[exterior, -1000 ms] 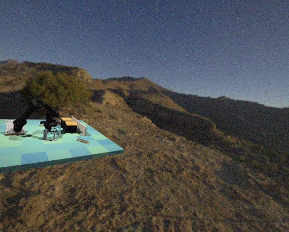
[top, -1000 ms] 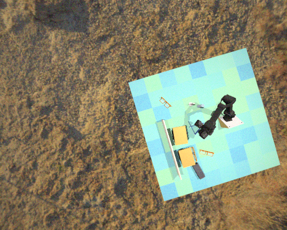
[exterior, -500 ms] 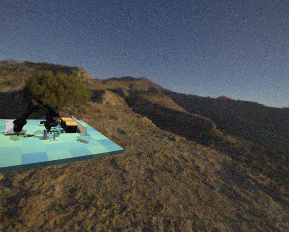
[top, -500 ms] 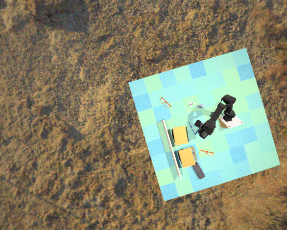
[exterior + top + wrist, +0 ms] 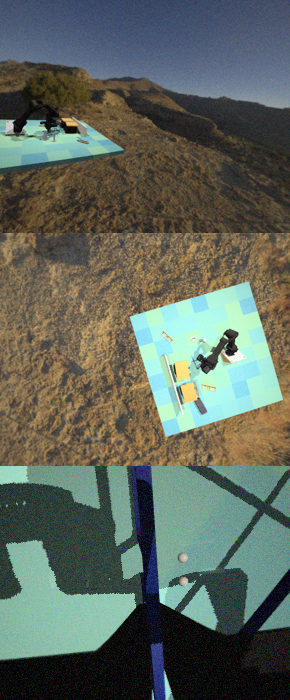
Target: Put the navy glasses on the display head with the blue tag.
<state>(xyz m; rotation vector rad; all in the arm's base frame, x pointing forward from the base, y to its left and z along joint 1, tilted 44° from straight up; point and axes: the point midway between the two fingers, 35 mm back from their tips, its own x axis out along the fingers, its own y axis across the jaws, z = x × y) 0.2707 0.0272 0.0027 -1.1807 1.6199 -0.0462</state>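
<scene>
Now: gripper tip 30 mm short of the small pin, 250 mm to the left of it and 10 mm below it. Also, from my gripper tip: dark grey slab: 120 mm ahead, 440 mm to the left; long white wall: 350 mm ahead, 140 mm to the left, 40 mm above.
</scene>
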